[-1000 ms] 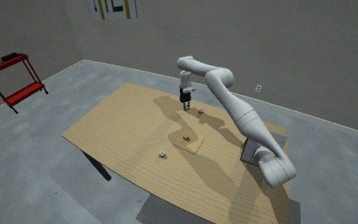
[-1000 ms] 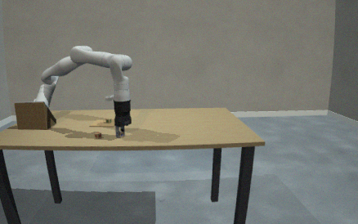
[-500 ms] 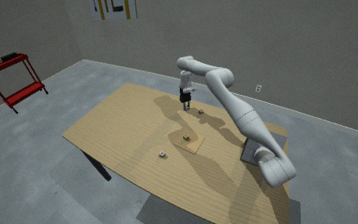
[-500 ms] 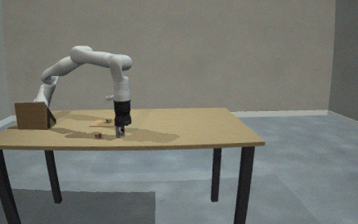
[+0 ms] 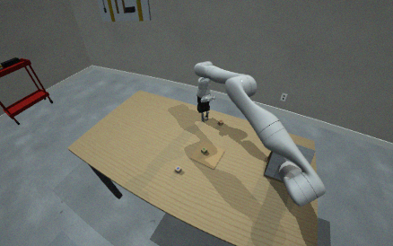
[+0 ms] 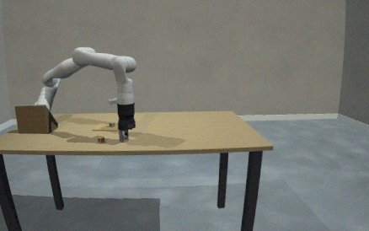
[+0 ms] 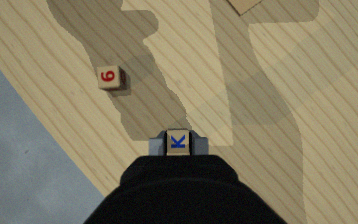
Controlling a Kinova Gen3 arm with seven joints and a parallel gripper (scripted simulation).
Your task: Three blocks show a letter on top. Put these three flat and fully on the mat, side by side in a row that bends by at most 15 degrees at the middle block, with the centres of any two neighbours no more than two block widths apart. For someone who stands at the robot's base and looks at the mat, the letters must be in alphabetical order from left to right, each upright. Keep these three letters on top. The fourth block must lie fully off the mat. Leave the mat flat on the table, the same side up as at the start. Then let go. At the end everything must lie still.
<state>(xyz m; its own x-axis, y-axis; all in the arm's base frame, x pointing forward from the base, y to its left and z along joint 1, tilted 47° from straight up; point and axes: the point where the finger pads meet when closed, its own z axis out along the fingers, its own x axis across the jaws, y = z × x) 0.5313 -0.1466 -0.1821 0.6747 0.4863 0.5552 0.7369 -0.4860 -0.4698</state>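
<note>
Now: the tan mat 250 mm to the left of my hand, 130 mm behind it and 20 mm below it. From my hand the other things lie so: blue K block: 10 mm below; then reddish block: 110 mm behind, 10 mm to the right, 10 mm below; then green P block: 250 mm to the left, 100 mm behind.
</note>
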